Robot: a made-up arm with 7 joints. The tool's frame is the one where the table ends. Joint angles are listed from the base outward.
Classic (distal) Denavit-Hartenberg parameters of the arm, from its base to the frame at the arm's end. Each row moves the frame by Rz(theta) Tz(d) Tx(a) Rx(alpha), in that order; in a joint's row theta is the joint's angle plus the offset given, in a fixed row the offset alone. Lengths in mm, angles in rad.
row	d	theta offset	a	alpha
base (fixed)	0	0	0	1.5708
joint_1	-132.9	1.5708	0	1.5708
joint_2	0	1.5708	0	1.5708
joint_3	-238.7	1.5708	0	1.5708
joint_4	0	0	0	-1.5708
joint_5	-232.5	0	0	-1.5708
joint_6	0	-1.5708	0	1.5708
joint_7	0	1.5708	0	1.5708
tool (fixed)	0	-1.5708	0	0
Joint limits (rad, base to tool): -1.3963..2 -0.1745..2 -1.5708..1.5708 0..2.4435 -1.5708..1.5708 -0.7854..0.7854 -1.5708..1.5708
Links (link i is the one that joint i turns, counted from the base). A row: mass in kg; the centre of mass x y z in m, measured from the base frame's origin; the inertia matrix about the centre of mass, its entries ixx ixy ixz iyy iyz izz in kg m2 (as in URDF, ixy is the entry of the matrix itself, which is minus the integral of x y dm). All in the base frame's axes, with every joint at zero. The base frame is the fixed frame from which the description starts. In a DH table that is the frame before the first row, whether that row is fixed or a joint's. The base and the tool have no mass.
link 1: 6.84; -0.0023 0.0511 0.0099; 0.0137 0 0 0.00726 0 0.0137
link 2: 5.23; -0.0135 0.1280 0.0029; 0.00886 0 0 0.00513 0 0.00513
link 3: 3.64; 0.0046 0.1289 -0.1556; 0.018 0 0 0.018 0 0.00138
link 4: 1.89; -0.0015 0.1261 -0.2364; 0.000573 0 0 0.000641 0 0.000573
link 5: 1.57; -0.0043 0.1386 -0.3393; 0.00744 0 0 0.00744 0 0.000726
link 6: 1.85; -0.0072 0.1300 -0.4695; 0.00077 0 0 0.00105 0 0.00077
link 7: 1.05; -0.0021 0.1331 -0.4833; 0.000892 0 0 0.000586 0 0.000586
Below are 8 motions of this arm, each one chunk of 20 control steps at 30 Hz.
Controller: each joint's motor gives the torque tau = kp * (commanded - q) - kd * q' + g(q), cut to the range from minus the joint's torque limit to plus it. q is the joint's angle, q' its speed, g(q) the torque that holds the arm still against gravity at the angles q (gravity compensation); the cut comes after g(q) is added. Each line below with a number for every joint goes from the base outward.
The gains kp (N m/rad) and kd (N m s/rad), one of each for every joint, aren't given. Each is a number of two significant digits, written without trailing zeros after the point. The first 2 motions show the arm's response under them.
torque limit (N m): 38 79 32 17 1.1 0.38 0.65
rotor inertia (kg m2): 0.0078 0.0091 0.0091 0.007 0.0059 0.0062 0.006
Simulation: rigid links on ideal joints. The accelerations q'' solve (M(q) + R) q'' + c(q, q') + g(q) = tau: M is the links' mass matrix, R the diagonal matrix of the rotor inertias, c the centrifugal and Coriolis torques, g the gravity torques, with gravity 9.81 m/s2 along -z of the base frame. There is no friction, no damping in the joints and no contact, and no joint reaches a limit. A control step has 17 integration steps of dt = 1/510 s. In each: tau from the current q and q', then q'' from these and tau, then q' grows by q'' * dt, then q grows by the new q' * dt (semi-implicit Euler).
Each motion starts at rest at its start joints. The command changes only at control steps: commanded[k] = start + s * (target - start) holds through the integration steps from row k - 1 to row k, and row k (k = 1, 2, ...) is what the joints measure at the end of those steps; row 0 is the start. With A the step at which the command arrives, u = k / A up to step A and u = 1 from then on. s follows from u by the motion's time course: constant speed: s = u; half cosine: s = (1 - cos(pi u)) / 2; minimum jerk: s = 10 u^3 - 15 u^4 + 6 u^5; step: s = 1 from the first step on.
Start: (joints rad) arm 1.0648 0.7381 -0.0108 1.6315 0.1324 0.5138 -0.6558
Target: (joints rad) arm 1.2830 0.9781 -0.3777 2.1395 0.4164 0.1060 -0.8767
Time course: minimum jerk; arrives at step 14
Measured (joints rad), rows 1 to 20:
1: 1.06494 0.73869 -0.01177 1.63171 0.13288 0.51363 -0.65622
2: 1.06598 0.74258 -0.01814 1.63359 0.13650 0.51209 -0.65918
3: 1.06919 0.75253 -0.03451 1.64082 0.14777 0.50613 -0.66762
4: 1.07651 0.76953 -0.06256 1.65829 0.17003 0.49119 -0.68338
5: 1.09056 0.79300 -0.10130 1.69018 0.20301 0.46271 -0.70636
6: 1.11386 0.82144 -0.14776 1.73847 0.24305 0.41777 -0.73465
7: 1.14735 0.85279 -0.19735 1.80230 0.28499 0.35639 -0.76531
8: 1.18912 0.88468 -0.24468 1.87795 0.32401 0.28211 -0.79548
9: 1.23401 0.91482 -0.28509 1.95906 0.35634 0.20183 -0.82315
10: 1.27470 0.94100 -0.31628 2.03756 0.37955 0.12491 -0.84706
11: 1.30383 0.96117 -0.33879 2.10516 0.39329 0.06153 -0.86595
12: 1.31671 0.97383 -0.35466 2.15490 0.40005 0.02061 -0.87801
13: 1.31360 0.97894 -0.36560 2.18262 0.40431 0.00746 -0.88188
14: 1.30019 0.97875 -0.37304 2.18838 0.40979 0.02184 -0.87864
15: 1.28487 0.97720 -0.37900 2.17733 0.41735 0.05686 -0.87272
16: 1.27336 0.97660 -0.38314 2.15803 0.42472 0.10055 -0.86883
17: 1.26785 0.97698 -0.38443 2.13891 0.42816 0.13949 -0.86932
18: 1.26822 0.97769 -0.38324 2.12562 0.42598 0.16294 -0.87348
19: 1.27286 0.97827 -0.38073 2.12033 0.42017 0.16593 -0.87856
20: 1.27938 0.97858 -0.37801 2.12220 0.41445 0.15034 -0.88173
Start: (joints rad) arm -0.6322 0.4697 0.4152 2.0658 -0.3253 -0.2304 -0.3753
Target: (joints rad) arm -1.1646 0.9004 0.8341 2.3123 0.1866 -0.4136 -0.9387
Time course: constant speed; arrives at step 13
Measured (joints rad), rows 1 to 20:
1: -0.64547 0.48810 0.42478 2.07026 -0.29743 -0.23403 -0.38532
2: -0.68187 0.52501 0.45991 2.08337 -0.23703 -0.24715 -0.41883
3: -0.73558 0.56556 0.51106 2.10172 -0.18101 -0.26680 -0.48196
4: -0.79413 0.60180 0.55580 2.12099 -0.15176 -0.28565 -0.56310
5: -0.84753 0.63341 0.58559 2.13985 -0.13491 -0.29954 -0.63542
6: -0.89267 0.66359 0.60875 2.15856 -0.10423 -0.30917 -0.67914
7: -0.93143 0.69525 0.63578 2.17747 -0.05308 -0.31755 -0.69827
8: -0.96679 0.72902 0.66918 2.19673 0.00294 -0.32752 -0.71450
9: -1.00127 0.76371 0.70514 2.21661 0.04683 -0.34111 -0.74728
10: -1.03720 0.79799 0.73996 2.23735 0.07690 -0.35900 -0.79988
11: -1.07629 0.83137 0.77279 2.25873 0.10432 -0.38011 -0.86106
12: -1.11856 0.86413 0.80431 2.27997 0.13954 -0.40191 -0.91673
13: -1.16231 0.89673 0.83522 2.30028 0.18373 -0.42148 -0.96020
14: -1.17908 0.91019 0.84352 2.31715 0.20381 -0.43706 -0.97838
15: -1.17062 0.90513 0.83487 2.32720 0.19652 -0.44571 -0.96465
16: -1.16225 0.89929 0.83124 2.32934 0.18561 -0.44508 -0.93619
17: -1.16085 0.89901 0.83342 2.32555 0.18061 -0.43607 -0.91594
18: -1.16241 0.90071 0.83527 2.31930 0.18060 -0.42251 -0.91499
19: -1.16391 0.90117 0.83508 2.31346 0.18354 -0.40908 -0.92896
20: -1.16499 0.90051 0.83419 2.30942 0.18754 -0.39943 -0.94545
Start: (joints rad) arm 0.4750 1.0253 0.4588 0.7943 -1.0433 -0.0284 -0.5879
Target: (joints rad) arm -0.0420 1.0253 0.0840 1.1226 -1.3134 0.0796 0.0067
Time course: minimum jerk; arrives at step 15
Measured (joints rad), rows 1 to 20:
1: 0.47434 1.02548 0.45814 0.79476 -1.04342 -0.02820 -0.58737
2: 0.46957 1.02652 0.45378 0.79819 -1.04485 -0.02682 -0.58308
3: 0.45544 1.02865 0.44234 0.80850 -1.05137 -0.02300 -0.56839
4: 0.42840 1.03127 0.42174 0.82812 -1.06756 -0.01598 -0.53641
5: 0.38800 1.03341 0.39145 0.85687 -1.09508 -0.00594 -0.48387
6: 0.33609 1.03424 0.35234 0.89279 -1.13118 0.00607 -0.41294
7: 0.27561 1.03340 0.30645 0.93318 -1.17055 0.01843 -0.33045
8: 0.20987 1.03095 0.25681 0.97500 -1.20834 0.02951 -0.24529
9: 0.14244 1.02731 0.20697 1.01502 -1.24178 0.03822 -0.16562
10: 0.07718 1.02305 0.16058 1.05008 -1.26969 0.04428 -0.09701
11: 0.01824 1.01884 0.12102 1.07752 -1.29129 0.04828 -0.04239
12: -0.03017 1.01532 0.09101 1.09562 -1.30571 0.05126 -0.00290
13: -0.06432 1.01302 0.07218 1.10407 -1.31242 0.05429 0.02123
14: -0.08191 1.01240 0.06459 1.10438 -1.31223 0.05815 0.03069
15: -0.08334 1.01386 0.06620 1.10019 -1.30786 0.06328 0.02818
16: -0.07276 1.01762 0.07296 1.09695 -1.30372 0.06998 0.01923
17: -0.05643 1.02271 0.08112 1.09922 -1.30386 0.07789 0.00998
18: -0.04003 1.02742 0.08799 1.10791 -1.30903 0.08571 0.00374
19: -0.02749 1.03041 0.09202 1.12051 -1.31633 0.09162 0.00050
20: -0.02087 1.03125 0.09288 1.13298 -1.32182 0.09400 -0.00120

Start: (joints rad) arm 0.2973 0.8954 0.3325 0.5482 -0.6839 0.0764 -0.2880
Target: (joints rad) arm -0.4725 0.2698 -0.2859 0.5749 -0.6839 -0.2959 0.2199
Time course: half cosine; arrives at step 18
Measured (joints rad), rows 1 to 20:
1: 0.29560 0.89442 0.33030 0.55023 -0.68453 0.07631 -0.28758
2: 0.28863 0.88909 0.32187 0.55783 -0.68777 0.07492 -0.28501
3: 0.27381 0.87487 0.30426 0.57139 -0.69472 0.06907 -0.27698
4: 0.25016 0.84880 0.27614 0.58753 -0.70280 0.05471 -0.25952
5: 0.21714 0.81051 0.23775 0.60210 -0.70747 0.02863 -0.22978
6: 0.17422 0.76190 0.19075 0.61224 -0.70604 -0.01000 -0.18774
7: 0.12122 0.70606 0.13768 0.61701 -0.69970 -0.05893 -0.13670
8: 0.05866 0.64636 0.08124 0.61689 -0.69213 -0.11310 -0.08197
9: -0.01215 0.58572 0.02384 0.61291 -0.68661 -0.16600 -0.02855
10: -0.08919 0.52641 -0.03264 0.60596 -0.68396 -0.21160 0.02072
11: -0.16998 0.47006 -0.08674 0.59660 -0.68279 -0.24610 0.06557
12: -0.25176 0.41792 -0.13724 0.58528 -0.68119 -0.26879 0.10719
13: -0.33168 0.37108 -0.18299 0.57254 -0.67827 -0.28168 0.14647
14: -0.40678 0.33063 -0.22283 0.55906 -0.67447 -0.28822 0.18288
15: -0.47397 0.29764 -0.25558 0.54556 -0.67081 -0.29178 0.21456
16: -0.53015 0.27307 -0.28019 0.53262 -0.66796 -0.29444 0.23920
17: -0.57237 0.25769 -0.29575 0.52070 -0.66596 -0.29658 0.25498
18: -0.59805 0.25197 -0.30168 0.51017 -0.66456 -0.29710 0.26105
19: -0.60559 0.25508 -0.29988 0.50140 -0.66431 -0.29388 0.25776
20: -0.59564 0.26352 -0.29435 0.49584 -0.66711 -0.28503 0.24746

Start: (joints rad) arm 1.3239 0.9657 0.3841 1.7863 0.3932 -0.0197 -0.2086
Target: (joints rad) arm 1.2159 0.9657 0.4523 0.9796 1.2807 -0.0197 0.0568
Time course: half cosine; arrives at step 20
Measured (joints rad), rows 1 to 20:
1: 1.32386 0.96576 0.38431 1.78543 0.39578 -0.02004 -0.20780
2: 1.32363 0.96598 0.38526 1.78107 0.40750 -0.02160 -0.20410
3: 1.32290 0.96638 0.38738 1.76974 0.43382 -0.02512 -0.19567
4: 1.32123 0.96689 0.39063 1.74869 0.47458 -0.03038 -0.18245
5: 1.31809 0.96735 0.39465 1.71660 0.52546 -0.03618 -0.16589
6: 1.31309 0.96766 0.39909 1.67372 0.58200 -0.04079 -0.14784
7: 1.30610 0.96775 0.40373 1.62139 0.64221 -0.04266 -0.12946
8: 1.29735 0.96761 0.40844 1.56164 0.70613 -0.04105 -0.11096
9: 1.28728 0.96726 0.41320 1.49676 0.77396 -0.03621 -0.09198
10: 1.27644 0.96677 0.41801 1.42905 0.84454 -0.02934 -0.07225
11: 1.26536 0.96619 0.42285 1.36066 0.91549 -0.02210 -0.05203
12: 1.25450 0.96561 0.42770 1.29345 0.98414 -0.01612 -0.03206
13: 1.24423 0.96510 0.43251 1.22908 1.04844 -0.01247 -0.01324
14: 1.23481 0.96469 0.43715 1.16896 1.10711 -0.01145 0.00370
15: 1.22641 0.96439 0.44146 1.11437 1.15920 -0.01259 0.01833
16: 1.21911 0.96416 0.44523 1.06649 1.20371 -0.01490 0.03052
17: 1.21302 0.96395 0.44829 1.02634 1.23944 -0.01727 0.04020
18: 1.20820 0.96373 0.45051 0.99481 1.26523 -0.01879 0.04726
19: 1.20479 0.96350 0.45182 0.97259 1.28027 -0.01898 0.05146
20: 1.20292 0.96327 0.45222 0.96020 1.28419 -0.01790 0.05255

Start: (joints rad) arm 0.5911 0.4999 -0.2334 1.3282 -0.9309 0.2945 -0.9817
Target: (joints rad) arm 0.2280 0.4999 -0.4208 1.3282 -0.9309 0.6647 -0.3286
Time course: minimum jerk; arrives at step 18
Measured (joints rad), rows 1 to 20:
1: 0.59104 0.49994 -0.23353 1.32827 -0.93092 0.29461 -0.98134
2: 0.59050 0.50022 -0.23443 1.32878 -0.93107 0.29549 -0.97842
3: 0.58836 0.50081 -0.23703 1.33041 -0.93172 0.29871 -0.96827
4: 0.58294 0.50160 -0.24226 1.33369 -0.93319 0.30646 -0.94574
5: 0.57229 0.50228 -0.25084 1.33855 -0.93543 0.32095 -0.90793
6: 0.55469 0.50259 -0.26316 1.34417 -0.93791 0.34364 -0.85550
7: 0.52898 0.50236 -0.27916 1.34919 -0.93982 0.37472 -0.79207
8: 0.49487 0.50160 -0.29829 1.35209 -0.94041 0.41295 -0.72230
9: 0.45311 0.50049 -0.31962 1.35165 -0.93927 0.45602 -0.65023
10: 0.40545 0.49925 -0.34196 1.34731 -0.93644 0.50106 -0.57872
11: 0.35451 0.49815 -0.36401 1.33937 -0.93231 0.54525 -0.51001
12: 0.30350 0.49734 -0.38453 1.32888 -0.92748 0.58630 -0.44659
13: 0.25589 0.49693 -0.40240 1.31731 -0.92263 0.62251 -0.39156
14: 0.21505 0.49687 -0.41676 1.30624 -0.91841 0.65268 -0.34819
15: 0.18391 0.49706 -0.42703 1.29699 -0.91535 0.67587 -0.31889
16: 0.16458 0.49739 -0.43300 1.29053 -0.91382 0.69123 -0.30426
17: 0.15799 0.49780 -0.43489 1.28746 -0.91399 0.69814 -0.30255
18: 0.16359 0.49829 -0.43343 1.28818 -0.91592 0.69672 -0.30968
19: 0.17912 0.49895 -0.42982 1.29297 -0.91954 0.68834 -0.31982
20: 0.20092 0.49967 -0.42519 1.30174 -0.92453 0.67570 -0.32787

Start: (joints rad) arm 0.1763 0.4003 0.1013 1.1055 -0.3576 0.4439 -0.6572
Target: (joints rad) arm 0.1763 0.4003 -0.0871 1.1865 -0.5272 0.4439 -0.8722
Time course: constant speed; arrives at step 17
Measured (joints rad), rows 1 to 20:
1: 0.17608 0.40199 0.09440 1.10624 -0.36175 0.44445 -0.66226
2: 0.17551 0.40279 0.08347 1.10909 -0.37402 0.44518 -0.67559
3: 0.17489 0.40201 0.07105 1.11371 -0.38998 0.44568 -0.69449
4: 0.17448 0.40061 0.05800 1.11923 -0.40327 0.44573 -0.71348
5: 0.17442 0.39947 0.04533 1.12499 -0.41173 0.44526 -0.72825
6: 0.17468 0.39901 0.03367 1.13054 -0.41785 0.44443 -0.73825
7: 0.17522 0.39923 0.02295 1.13574 -0.42534 0.44358 -0.74625
8: 0.17591 0.39983 0.01272 1.14065 -0.43582 0.44300 -0.75579
9: 0.17665 0.40042 0.00247 1.14547 -0.44820 0.44284 -0.76868
10: 0.17731 0.40076 -0.00814 1.15038 -0.46029 0.44306 -0.78415
11: 0.17779 0.40079 -0.01920 1.15544 -0.47078 0.44346 -0.79990
12: 0.17804 0.40059 -0.03057 1.16057 -0.47987 0.44383 -0.81388
13: 0.17802 0.40032 -0.04204 1.16564 -0.48863 0.44401 -0.82561
14: 0.17778 0.40011 -0.05341 1.17054 -0.49796 0.44396 -0.83614
15: 0.17736 0.40003 -0.06461 1.17520 -0.50802 0.44376 -0.84705
16: 0.17687 0.40008 -0.07564 1.17965 -0.51841 0.44355 -0.85932
17: 0.17639 0.40018 -0.08658 1.18398 -0.52868 0.44346 -0.87285
18: 0.17571 0.39857 -0.09084 1.18775 -0.53478 0.44294 -0.88206
19: 0.17534 0.39772 -0.09106 1.18975 -0.53287 0.44241 -0.88266
20: 0.17551 0.39842 -0.08976 1.18977 -0.52694 0.44231 -0.87659

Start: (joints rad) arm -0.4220 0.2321 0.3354 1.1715 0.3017 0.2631 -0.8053
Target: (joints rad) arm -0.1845 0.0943 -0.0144 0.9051 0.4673 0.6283 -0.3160
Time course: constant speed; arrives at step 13
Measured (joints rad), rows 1 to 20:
1: -0.41855 0.23130 0.32502 1.16460 0.30158 0.26798 -0.79676
2: -0.40766 0.22441 0.30223 1.14693 0.30478 0.28457 -0.76716
3: -0.38962 0.21075 0.27018 1.12129 0.31834 0.31473 -0.71644
4: -0.36718 0.19358 0.23361 1.09310 0.34375 0.35549 -0.65506
5: -0.34337 0.17667 0.19798 1.06743 0.37361 0.40084 -0.59641
6: -0.32009 0.16266 0.16674 1.04668 0.39751 0.44415 -0.54968
7: -0.29787 0.15232 0.14040 1.03002 0.40993 0.48046 -0.51640
8: -0.27639 0.14464 0.11726 1.01501 0.41328 0.50786 -0.49143
9: -0.25529 0.13767 0.09480 0.99941 0.41484 0.52775 -0.46690
10: -0.23456 0.12967 0.07091 0.98216 0.42117 0.54389 -0.43649
11: -0.21446 0.11977 0.04469 0.96322 0.43444 0.56074 -0.39806
12: -0.19532 0.10815 0.01652 0.94310 0.45234 0.58184 -0.35375
13: -0.17736 0.09568 -0.01249 0.92236 0.47080 0.60880 -0.30808
14: -0.16561 0.08369 -0.02710 0.91166 0.48470 0.63573 -0.27416
15: -0.16203 0.07945 -0.03031 0.91340 0.49206 0.65322 -0.26626
16: -0.16349 0.08316 -0.02587 0.91868 0.48950 0.65744 -0.28271
17: -0.16704 0.09071 -0.01759 0.92059 0.47709 0.64982 -0.31040
18: -0.17148 0.09767 -0.01013 0.91799 0.46110 0.63535 -0.33400
19: -0.17659 0.10124 -0.00658 0.91301 0.45043 0.62037 -0.34359
20: -0.18219 0.10083 -0.00739 0.90783 0.45038 0.61035 -0.33796

